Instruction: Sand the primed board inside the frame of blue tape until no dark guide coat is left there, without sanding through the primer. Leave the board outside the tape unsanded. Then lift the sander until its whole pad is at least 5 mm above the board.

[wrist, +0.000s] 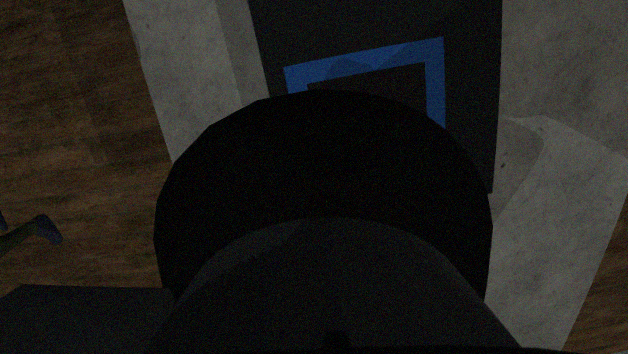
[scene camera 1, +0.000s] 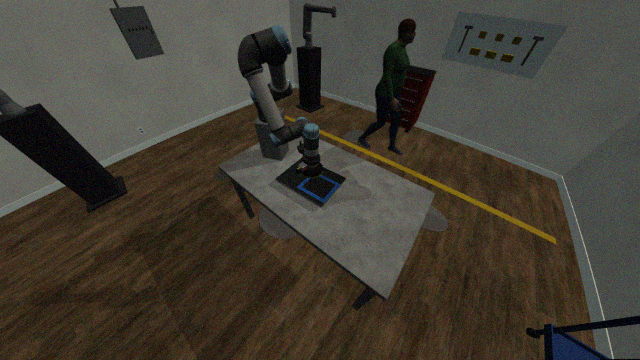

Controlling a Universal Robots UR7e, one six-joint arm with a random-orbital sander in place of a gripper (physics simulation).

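Frame: origin at the arm's base, x left, y ahead, z down, level; millimetres.
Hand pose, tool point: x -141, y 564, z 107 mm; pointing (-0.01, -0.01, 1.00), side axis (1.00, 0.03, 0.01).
After its pixels a point has its place.
The dark primed board (scene camera 1: 288,177) {x -151, y 342, z 305 mm} (wrist: 472,60) {x 63, y 460, z 304 mm} lies on the table. The blue tape frame (scene camera 1: 312,194) {x -149, y 575, z 305 mm} (wrist: 435,92) {x 17, y 496, z 304 mm} is on its near part in the scene view. The surface inside the tape looks dark. The sander (scene camera 1: 312,170) (wrist: 320,160) is over the board at the tape's far edge in the scene view, and its round black body hides much of the frame in the wrist view. Whether the pad touches the board or hovers just above it cannot be told. The sander has no fingers. The pad's underside and the surface under it are hidden.
The grey table (scene camera 1: 350,235) {x -197, y 918, z 348 mm} (wrist: 545,260) {x 316, y 832, z 348 mm} carries the board. A person in green (scene camera 1: 395,65) walks beyond it, near a red tool cabinet (scene camera 1: 422,95) and a yellow floor line (scene camera 1: 450,194). Dark pedestals (scene camera 1: 310,75) (scene camera 1: 60,155) stand behind and at the left.
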